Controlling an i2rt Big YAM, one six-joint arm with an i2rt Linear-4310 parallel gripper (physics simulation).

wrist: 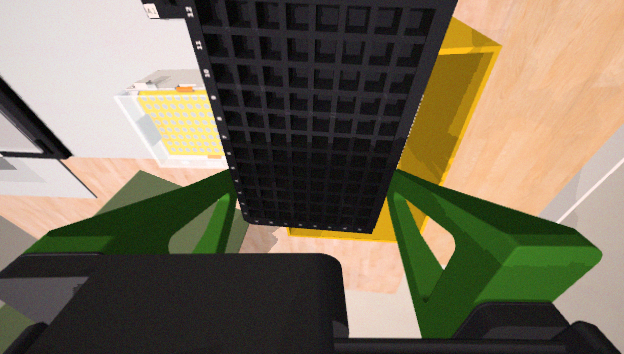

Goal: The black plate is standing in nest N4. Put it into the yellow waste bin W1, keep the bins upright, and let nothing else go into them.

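Places are measured from the arm's base along level axes (x right, y back, z down), in metres.
Pixels of known places: gripper, fingertip midpoint: (311, 177).
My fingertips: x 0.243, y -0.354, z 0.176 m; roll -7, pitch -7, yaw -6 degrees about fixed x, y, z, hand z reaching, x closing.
For each thing: its top centre in the pictures, then the offset to it from my fingertips. "spot": a spot on its surface instead.
- black plate, top centre: (308, 153) dx -0.003, dy -0.026, dz -0.013 m
- yellow bin, top centre: (355, 176) dx +0.032, dy +0.033, dz +0.043 m
- clear box with a yellow perforated rack, surface spot: (182, 122) spot: dx -0.133, dy +0.041, dz +0.093 m
- black-framed object, surface spot: (37, 130) spot: dx -0.392, dy +0.129, dz +0.150 m
- dark part with a white label, surface spot: (151, 10) spot: dx -0.168, dy -0.036, dz +0.150 m
The black plate (320, 115), with a grid of square wells and small white row numbers along its left edge, fills the upper middle of the wrist view. My gripper (311, 177) is shut on the black plate, with a green finger at each long side near its lower end. A yellow bin (445, 105) shows behind and to the right of the plate; its right wall, part of its inside and its lower rim are visible. The plate hides the bin's left part. No label shows on the bin, so I cannot tell whether it is W1.
A clear box with a yellow perforated rack (182, 122) is at the left of the plate. A black-framed object (37, 130) is at the far left edge. A grey-green block (142, 192) lies behind the left finger. A dark part with a white label (151, 10) is at the top.
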